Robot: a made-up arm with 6 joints.
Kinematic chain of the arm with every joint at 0, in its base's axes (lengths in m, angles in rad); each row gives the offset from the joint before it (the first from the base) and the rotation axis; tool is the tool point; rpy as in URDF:
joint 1: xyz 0 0 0.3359 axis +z
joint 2: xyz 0 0 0 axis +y
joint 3: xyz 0.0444 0 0.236 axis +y
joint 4: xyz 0.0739 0 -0.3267 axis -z
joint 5: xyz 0 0 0 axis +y
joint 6: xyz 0.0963 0 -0.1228 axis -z
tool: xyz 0 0 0 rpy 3.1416 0 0
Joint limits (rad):
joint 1: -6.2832..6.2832
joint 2: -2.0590..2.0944
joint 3: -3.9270..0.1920
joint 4: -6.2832..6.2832
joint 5: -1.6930..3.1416
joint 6: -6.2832..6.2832
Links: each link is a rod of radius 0.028 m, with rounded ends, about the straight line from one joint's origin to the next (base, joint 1, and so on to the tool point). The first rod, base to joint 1, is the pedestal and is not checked.
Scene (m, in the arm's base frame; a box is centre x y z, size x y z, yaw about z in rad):
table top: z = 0
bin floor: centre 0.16 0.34 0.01 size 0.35 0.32 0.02 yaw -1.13
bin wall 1: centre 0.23 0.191 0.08 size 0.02 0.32 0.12 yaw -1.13
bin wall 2: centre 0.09 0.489 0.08 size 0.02 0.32 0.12 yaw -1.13
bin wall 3: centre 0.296 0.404 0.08 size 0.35 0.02 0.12 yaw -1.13
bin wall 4: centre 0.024 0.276 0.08 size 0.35 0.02 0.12 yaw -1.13
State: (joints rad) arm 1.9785 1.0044 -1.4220 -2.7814 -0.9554 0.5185
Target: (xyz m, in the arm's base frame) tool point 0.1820 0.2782 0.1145
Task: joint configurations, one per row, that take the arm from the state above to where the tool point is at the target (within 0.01 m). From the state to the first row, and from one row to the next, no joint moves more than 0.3 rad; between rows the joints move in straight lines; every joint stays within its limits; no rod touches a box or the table.
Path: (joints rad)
1: 1.8291 0.7571 -1.4110 -2.7414 -0.8884 0.6082
2: 1.6797 0.5098 -1.4000 -2.7013 -0.8214 0.6980
3: 1.5304 0.2625 -1.3889 -2.6613 -0.7544 0.7877
4: 1.3646 0.4965 -1.4417 -2.8510 -0.8003 0.6980
5: 1.1989 0.7304 -1.4945 -3.0408 -0.8462 0.6082
6: 1.0332 0.9644 -1.5472 -3.2306 -0.8921 0.5185

